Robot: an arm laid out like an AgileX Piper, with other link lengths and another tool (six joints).
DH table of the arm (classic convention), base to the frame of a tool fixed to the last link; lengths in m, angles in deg. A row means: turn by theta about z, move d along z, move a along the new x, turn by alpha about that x. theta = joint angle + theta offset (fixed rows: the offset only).
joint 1: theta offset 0; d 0.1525; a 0; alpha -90
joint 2: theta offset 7.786; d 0; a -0.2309; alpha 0
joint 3: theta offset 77.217; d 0; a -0.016; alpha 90
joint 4: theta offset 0; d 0.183; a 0; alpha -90
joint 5: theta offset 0; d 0; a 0; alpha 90
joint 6: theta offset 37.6; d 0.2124; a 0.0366; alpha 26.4
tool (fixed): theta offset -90; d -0.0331; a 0; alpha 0
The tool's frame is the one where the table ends.
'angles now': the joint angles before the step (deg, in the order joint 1, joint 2, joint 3, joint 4, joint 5, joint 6). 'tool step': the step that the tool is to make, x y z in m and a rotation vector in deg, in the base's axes. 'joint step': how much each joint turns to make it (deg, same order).
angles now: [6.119 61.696 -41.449 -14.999 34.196 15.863]
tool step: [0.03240 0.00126 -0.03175 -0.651 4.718 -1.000]
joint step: [-0.002 14.250 -2.402 -4.887 -6.474 5.951]
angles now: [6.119 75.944 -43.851 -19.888 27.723 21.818]
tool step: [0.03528 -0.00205 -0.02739 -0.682 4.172 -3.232]
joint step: [-0.001 13.996 -7.092 -5.840 -1.351 8.173]
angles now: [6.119 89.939 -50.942 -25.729 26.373 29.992]
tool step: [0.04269 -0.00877 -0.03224 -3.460 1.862 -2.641]
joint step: [0.000 14.686 -9.521 -11.208 -0.407 11.333]
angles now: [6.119 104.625 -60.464 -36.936 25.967 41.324]
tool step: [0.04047 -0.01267 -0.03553 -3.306 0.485 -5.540]
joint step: [0.001 14.034 -10.991 -10.799 2.637 13.440]
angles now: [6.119 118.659 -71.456 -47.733 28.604 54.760]
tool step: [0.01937 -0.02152 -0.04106 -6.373 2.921 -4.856]
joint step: [0.001 12.483 -9.588 -7.817 6.460 7.998]
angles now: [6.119 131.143 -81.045 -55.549 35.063 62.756]
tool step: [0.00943 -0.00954 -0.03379 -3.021 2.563 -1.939]
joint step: [-0.103 9.263 -7.671 -1.567 3.404 1.226]
